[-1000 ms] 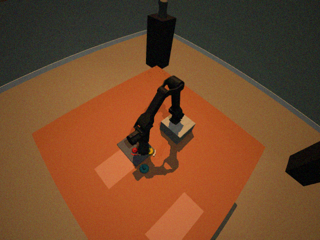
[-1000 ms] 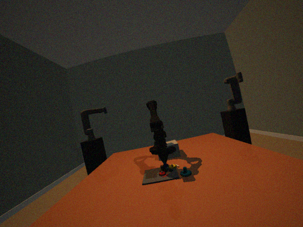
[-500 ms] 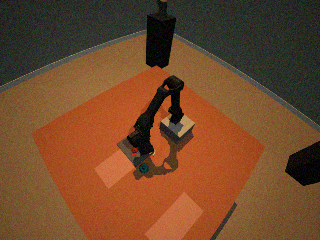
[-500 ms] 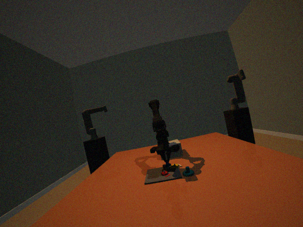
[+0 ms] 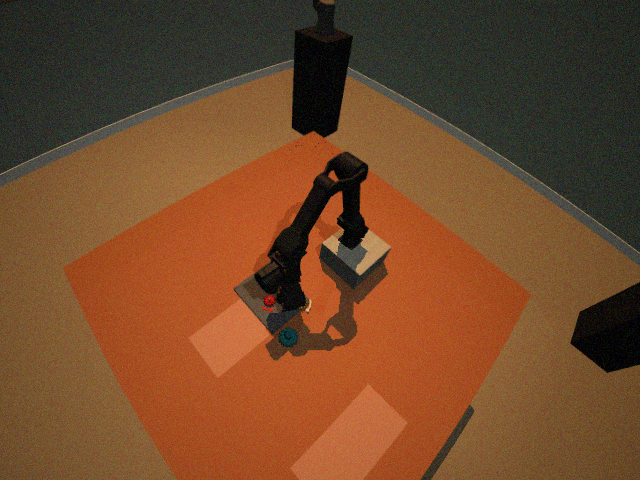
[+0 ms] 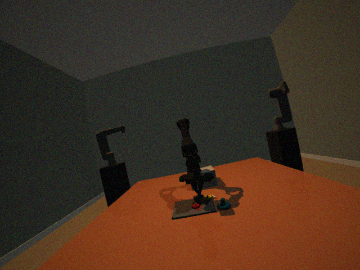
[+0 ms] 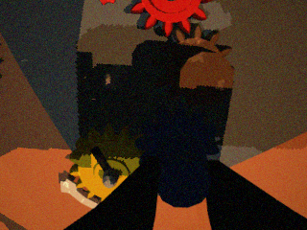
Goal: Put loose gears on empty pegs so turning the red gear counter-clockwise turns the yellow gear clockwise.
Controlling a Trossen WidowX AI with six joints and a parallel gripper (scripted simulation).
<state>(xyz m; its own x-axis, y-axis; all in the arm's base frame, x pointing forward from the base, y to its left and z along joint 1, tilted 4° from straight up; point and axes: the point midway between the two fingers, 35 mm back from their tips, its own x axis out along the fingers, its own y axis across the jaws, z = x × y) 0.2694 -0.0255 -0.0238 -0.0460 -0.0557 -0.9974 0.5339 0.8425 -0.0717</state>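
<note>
Right now my gripper tip is 1 cm above the blue gear. From my gripper tip the other things lie so: yellow gear: 1 cm behind, 4 cm to the left, 4 cm below; then orange-brown gear: 3 cm ahead, 2 cm to the right, 3 cm below; then grey board: 4 cm ahead, 4 cm to the right, 4 cm below.
</note>
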